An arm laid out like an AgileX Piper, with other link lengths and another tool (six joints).
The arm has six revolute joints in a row. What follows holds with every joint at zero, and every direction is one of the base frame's. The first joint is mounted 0.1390 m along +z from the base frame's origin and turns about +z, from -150.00 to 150.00 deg. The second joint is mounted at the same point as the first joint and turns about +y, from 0.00 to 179.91 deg. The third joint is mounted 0.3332 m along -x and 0.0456 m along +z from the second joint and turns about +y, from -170.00 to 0.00 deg. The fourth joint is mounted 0.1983 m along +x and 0.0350 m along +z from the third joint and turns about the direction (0.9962, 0, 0.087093), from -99.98 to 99.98 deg. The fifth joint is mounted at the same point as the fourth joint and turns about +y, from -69.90 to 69.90 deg. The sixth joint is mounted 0.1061 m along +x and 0.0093 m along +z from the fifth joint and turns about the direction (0.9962, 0, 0.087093), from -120.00 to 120.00 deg. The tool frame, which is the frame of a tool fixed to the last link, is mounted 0.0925 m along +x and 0.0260 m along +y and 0.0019 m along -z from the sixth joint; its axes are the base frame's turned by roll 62.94, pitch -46.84 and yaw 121.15 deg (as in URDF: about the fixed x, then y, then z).
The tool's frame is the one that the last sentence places.
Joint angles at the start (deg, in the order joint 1, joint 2, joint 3, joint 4, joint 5, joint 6): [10.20 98.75 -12.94 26.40 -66.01 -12.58]
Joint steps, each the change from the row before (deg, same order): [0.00 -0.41 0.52 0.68 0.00 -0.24]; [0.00 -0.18 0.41 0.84 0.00 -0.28]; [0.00 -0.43 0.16 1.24 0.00 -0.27]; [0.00 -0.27 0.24 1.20 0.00 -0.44]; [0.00 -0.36 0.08 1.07 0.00 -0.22]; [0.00 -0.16 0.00 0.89 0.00 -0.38]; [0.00 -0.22 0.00 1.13 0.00 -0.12]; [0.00 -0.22 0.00 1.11 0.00 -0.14]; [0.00 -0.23 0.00 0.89 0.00 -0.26]
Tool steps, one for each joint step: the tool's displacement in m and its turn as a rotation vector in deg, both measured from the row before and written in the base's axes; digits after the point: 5 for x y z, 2 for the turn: [-0.00313 -0.00261 0.00003 -0.14 0.19 -0.61]; [-0.00252 -0.00297 -0.00087 -0.17 0.32 -0.75]; [-0.00192 -0.00401 0.00143 -0.01 -0.16 -1.15]; [-0.00221 -0.00394 0.00014 -0.21 0.13 -1.06]; [-0.00152 -0.00338 0.00135 0.02 -0.18 -1.00]; [-0.00090 -0.00275 0.00053 -0.17 -0.01 -0.77]; [-0.00116 -0.00341 0.00089 0.12 -0.14 -1.08]; [-0.00121 -0.00334 0.00086 0.10 -0.13 -1.06]; [-0.00111 -0.00270 0.00090 -0.04 -0.10 -0.81]
